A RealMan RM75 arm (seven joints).
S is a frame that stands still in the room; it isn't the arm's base.
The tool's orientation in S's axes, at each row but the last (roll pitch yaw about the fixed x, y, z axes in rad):
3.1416 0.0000 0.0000
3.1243 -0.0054 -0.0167
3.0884 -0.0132 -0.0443
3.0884 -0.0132 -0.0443
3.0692 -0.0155 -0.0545
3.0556 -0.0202 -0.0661
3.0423 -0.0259 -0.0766
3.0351 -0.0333 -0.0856
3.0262 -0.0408 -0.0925
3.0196 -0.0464 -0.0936
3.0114 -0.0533 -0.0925
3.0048 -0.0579 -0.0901
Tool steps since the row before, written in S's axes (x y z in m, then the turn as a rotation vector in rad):
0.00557 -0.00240 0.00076 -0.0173 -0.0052 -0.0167
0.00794 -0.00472 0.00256 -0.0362 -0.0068 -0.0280
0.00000 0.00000 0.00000 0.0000 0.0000 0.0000
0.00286 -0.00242 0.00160 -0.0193 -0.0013 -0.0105
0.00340 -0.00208 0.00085 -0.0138 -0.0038 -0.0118
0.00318 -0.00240 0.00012 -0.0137 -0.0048 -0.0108
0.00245 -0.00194 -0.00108 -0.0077 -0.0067 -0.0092
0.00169 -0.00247 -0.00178 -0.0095 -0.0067 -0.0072
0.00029 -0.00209 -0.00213 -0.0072 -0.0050 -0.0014
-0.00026 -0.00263 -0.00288 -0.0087 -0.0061 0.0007
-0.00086 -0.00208 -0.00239 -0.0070 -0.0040 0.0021
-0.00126 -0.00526 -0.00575 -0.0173 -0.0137 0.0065
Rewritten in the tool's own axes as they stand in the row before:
0.00557 0.00240 -0.00076 -0.0173 0.0052 0.0167
0.00803 0.00463 -0.00244 -0.0362 0.0069 0.0279
0.00000 0.00000 0.00000 0.0000 0.0000 0.0000
0.00299 0.00237 -0.00144 -0.0194 0.0016 0.0103
0.00352 0.00194 -0.00066 -0.0138 0.0037 0.0119
0.00333 0.00218 0.00014 -0.0136 0.0048 0.0110
0.00256 0.00162 0.00131 -0.0074 0.0063 0.0097
0.00183 0.00211 0.00208 -0.0091 0.0067 0.0077
0.00039 0.00179 0.00237 -0.0068 0.0055 0.0018
-0.00015 0.00227 0.00318 -0.0081 0.0070 -0.0002
-0.00079 0.00183 0.00261 -0.0065 0.0049 -0.0018
-0.00111 0.00453 0.00637 -0.0156 0.0161 -0.0053

